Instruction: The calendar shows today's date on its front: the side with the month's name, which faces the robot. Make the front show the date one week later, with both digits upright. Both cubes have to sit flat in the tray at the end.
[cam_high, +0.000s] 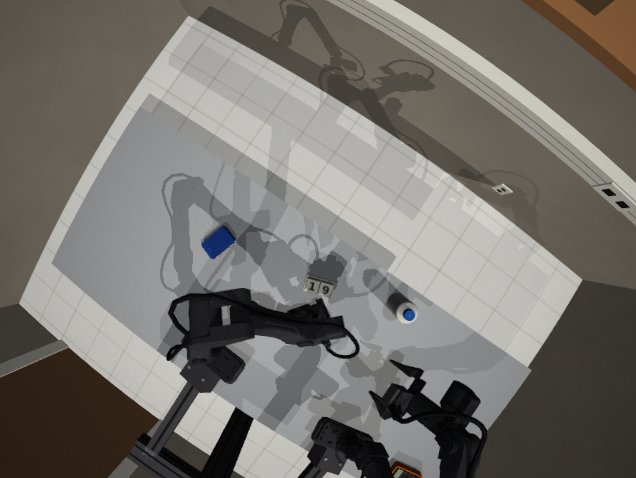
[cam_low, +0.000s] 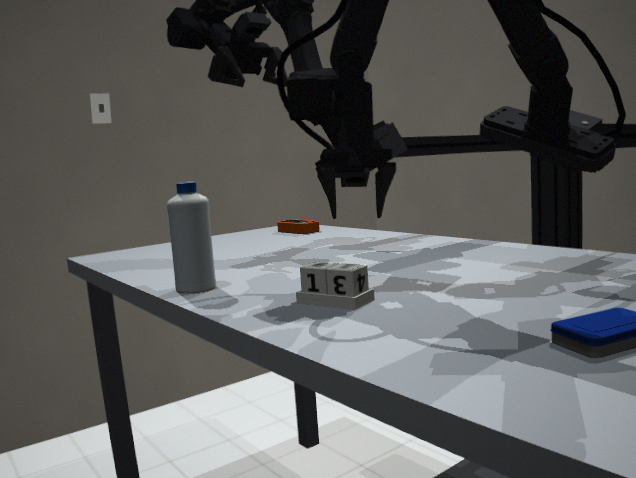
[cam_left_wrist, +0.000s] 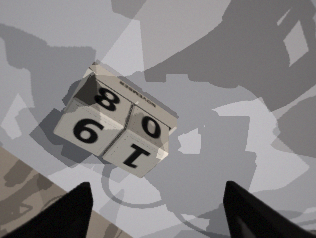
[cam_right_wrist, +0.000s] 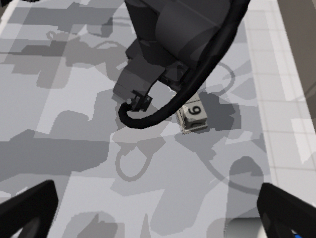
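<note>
Right now my left hand is 12 cm above the calendar tray and 5 cm short of it. The rest, counted from my left hand: blue box 38 cm to the left, 11 cm below, 3 cm behind; white bottle 26 cm to the right, 16 cm ahead, 4 cm below; orange box 71 cm to the right, 38 cm behind, 11 cm below.
</note>
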